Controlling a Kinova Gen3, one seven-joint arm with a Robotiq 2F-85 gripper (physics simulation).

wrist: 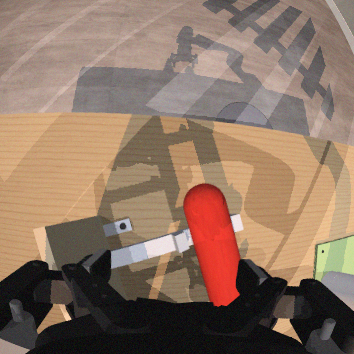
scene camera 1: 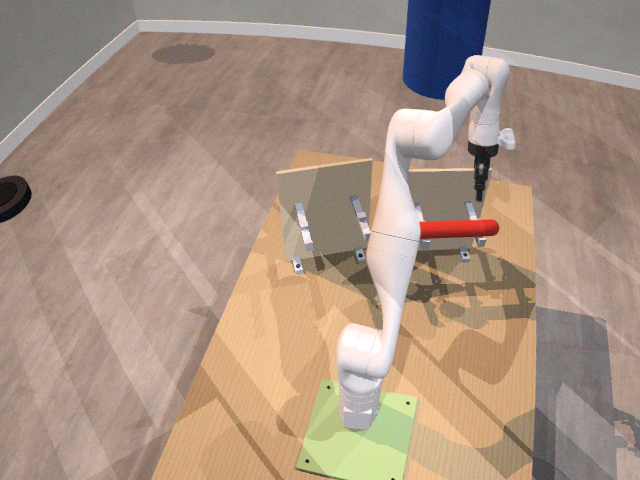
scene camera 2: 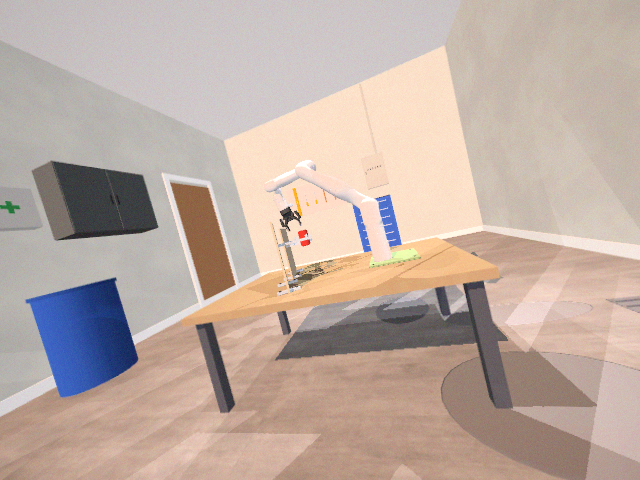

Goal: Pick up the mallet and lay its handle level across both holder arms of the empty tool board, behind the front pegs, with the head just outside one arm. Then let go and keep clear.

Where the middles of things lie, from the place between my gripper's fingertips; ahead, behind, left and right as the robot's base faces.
Right now my hand is 7 cm past the red mallet [scene camera 1: 465,228], 8 cm to the right of it and 7 cm above it.
